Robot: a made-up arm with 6 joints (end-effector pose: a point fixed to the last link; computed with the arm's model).
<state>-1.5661 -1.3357 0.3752 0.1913 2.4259 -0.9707</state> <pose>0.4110 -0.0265 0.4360 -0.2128 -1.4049 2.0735</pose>
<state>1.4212 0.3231 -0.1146 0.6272 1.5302 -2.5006</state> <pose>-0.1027 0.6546 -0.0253 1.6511 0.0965 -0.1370</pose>
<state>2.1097 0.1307 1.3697 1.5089 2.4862 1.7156</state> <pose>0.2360 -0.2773 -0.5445 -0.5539 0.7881 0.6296</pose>
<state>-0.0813 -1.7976 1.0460 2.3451 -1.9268 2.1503</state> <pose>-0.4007 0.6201 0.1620 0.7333 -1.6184 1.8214</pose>
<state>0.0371 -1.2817 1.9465 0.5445 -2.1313 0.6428</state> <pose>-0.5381 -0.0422 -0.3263 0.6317 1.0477 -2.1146</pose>
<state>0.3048 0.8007 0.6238 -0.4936 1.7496 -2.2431</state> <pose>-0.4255 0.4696 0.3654 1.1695 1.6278 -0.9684</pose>
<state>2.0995 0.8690 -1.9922 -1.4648 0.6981 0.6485</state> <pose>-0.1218 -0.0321 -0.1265 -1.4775 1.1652 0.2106</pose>
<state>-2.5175 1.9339 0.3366 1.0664 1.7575 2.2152</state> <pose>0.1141 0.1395 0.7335 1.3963 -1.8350 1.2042</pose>
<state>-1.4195 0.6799 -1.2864 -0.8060 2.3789 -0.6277</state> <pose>0.2003 0.1749 0.1064 0.0478 -0.4639 -3.0455</pose>
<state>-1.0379 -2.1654 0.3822 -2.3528 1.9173 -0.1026</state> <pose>-0.1874 -0.0587 0.3202 -1.5759 -1.0130 -0.8727</pose>
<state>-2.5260 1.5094 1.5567 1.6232 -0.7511 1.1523</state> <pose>0.3599 -0.4264 0.4450 -2.1083 -0.0315 -1.2493</pose>
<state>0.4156 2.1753 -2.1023 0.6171 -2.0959 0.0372</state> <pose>0.1428 -0.0461 0.3737 -1.6640 -0.0318 -0.8724</pose>
